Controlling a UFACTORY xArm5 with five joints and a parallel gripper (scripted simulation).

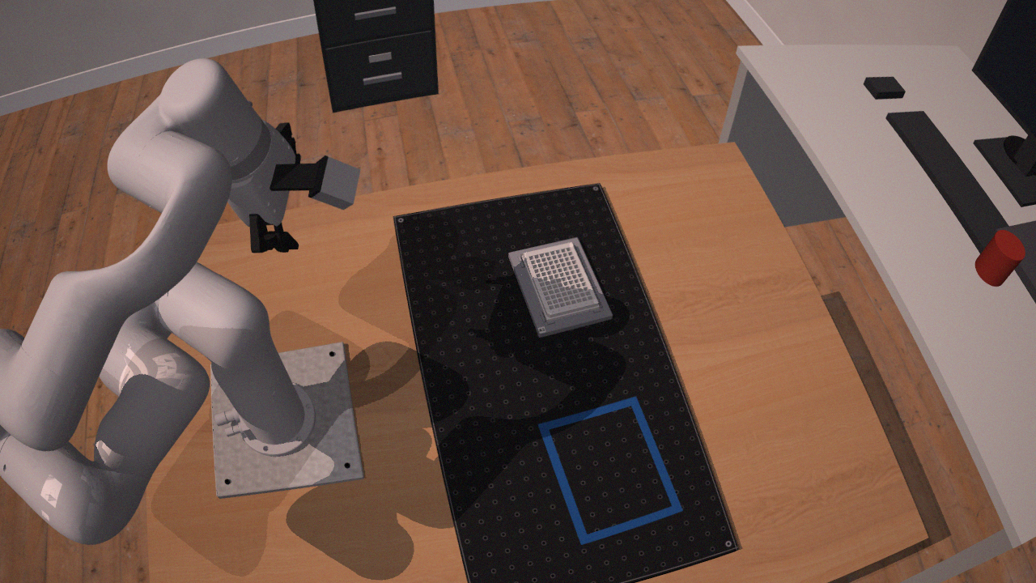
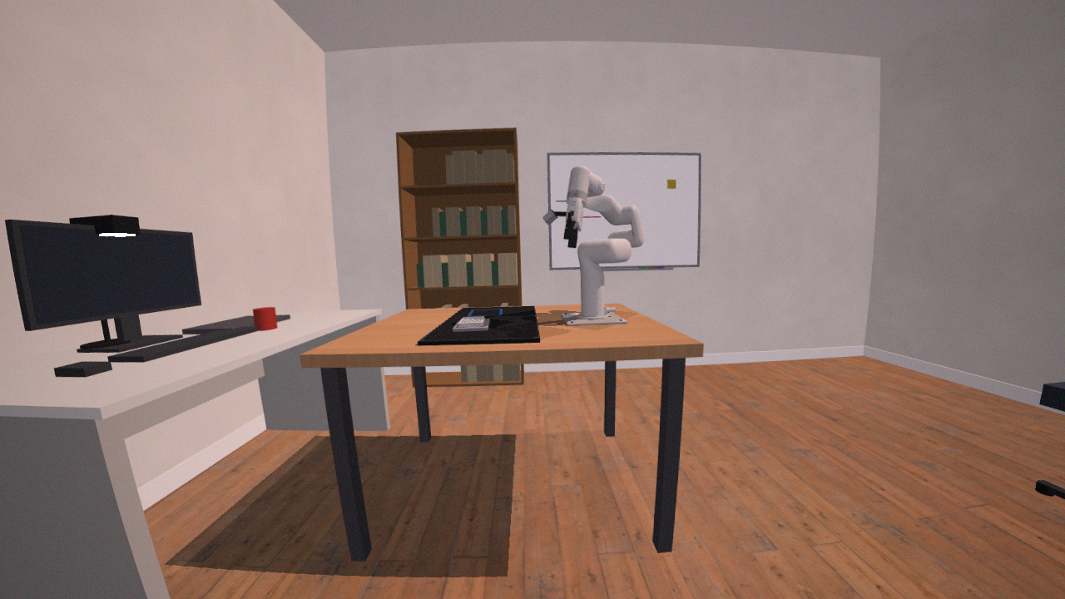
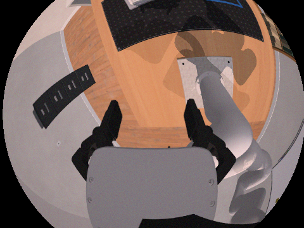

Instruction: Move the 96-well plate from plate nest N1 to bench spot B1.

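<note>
Right now my hand is 37 cm short of the white 96-well plate, 28 cm above it and 3 cm to the left of it. From my hand the other things lie so: grey plate nest: 37 cm ahead, 30 cm below, 3 cm to the right.
</note>
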